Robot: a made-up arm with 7 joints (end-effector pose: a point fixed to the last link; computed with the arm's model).
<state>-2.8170 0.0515 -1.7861 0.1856 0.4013 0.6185 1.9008</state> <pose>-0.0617 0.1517 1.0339 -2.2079 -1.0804 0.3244</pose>
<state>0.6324 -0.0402 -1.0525 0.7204 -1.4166 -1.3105 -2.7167</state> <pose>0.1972 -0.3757 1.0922 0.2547 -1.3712 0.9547</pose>
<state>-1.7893 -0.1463 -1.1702 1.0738 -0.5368 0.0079 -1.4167</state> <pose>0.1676 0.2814 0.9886 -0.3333 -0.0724 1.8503</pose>
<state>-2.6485 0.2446 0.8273 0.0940 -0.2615 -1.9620 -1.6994</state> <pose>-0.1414 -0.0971 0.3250 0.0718 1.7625 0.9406</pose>
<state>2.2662 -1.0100 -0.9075 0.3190 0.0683 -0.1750 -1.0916</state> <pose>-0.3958 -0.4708 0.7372 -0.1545 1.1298 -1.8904</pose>
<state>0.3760 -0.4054 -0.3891 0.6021 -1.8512 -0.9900 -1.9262</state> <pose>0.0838 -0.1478 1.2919 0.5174 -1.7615 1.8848</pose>
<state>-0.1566 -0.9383 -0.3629 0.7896 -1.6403 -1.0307 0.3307</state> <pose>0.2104 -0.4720 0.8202 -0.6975 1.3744 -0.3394</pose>
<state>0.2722 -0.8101 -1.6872 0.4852 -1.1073 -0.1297 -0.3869</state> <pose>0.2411 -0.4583 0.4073 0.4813 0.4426 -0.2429</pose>
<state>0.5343 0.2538 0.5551 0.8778 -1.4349 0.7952 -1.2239</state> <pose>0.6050 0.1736 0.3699 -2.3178 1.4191 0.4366</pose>
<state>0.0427 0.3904 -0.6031 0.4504 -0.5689 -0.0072 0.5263</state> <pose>0.6666 0.0069 0.8306 0.1934 -0.0398 0.7505</pose>
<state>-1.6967 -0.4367 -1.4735 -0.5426 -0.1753 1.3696 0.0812</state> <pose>0.0986 0.0419 0.3388 -2.2869 0.8704 1.8402</pose>
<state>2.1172 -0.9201 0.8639 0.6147 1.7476 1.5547 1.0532</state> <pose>-0.2851 0.1070 0.2424 -2.4827 -1.4089 1.0578</pose>
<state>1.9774 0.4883 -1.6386 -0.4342 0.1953 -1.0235 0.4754</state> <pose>-0.2804 -0.5824 0.2559 0.6472 0.8968 -1.2731</pose>
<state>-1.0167 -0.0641 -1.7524 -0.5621 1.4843 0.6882 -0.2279</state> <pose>0.5251 0.1386 1.0155 -2.1147 0.0728 0.1600</pose>
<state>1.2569 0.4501 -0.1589 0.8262 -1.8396 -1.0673 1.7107</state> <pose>0.3945 0.1565 0.1981 -0.9446 1.1891 1.9252</pose>
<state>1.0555 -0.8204 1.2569 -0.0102 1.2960 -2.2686 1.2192</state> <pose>-0.2938 -0.3758 0.3232 -0.2130 1.1999 -1.4812</pose>
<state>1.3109 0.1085 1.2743 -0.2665 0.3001 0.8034 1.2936</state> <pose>0.1219 0.3043 0.5435 -0.4518 -0.5774 1.7184</pose>
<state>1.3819 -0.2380 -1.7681 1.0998 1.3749 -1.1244 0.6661</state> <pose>0.1264 0.2704 0.5437 2.6109 0.8019 -0.4032</pose>
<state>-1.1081 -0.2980 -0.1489 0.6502 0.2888 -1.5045 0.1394</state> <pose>-0.0436 0.3231 0.5639 0.6782 1.2391 1.2761</pose>
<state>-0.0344 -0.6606 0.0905 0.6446 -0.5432 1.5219 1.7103</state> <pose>-0.1101 0.0066 1.2029 -0.4209 -2.3202 0.5623</pose>
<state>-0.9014 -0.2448 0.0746 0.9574 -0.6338 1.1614 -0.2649</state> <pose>0.3458 -0.1108 1.3796 0.1978 -0.6158 0.6247</pose>
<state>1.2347 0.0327 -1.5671 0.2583 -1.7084 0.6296 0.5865</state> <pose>0.5332 -0.2608 0.9018 -0.6335 -0.1426 0.5330</pose>
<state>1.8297 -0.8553 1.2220 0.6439 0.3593 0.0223 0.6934</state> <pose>0.2557 -0.3223 0.6051 -2.4580 1.1031 -0.8954</pose>
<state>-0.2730 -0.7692 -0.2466 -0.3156 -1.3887 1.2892 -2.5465</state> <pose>-0.1151 -0.2606 1.0525 -0.0274 1.2532 -1.4339</pose>
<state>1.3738 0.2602 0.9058 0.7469 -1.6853 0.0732 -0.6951</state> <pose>0.3803 -0.2006 0.0097 2.0523 -1.0047 -0.4259</pose>
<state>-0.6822 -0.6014 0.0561 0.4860 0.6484 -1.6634 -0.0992</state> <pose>-0.1135 0.5069 0.5823 1.1755 1.6756 0.9916</pose>
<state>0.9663 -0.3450 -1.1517 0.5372 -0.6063 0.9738 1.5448</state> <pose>-0.0345 -0.3234 1.0707 -0.3403 -1.6884 0.0612</pose>
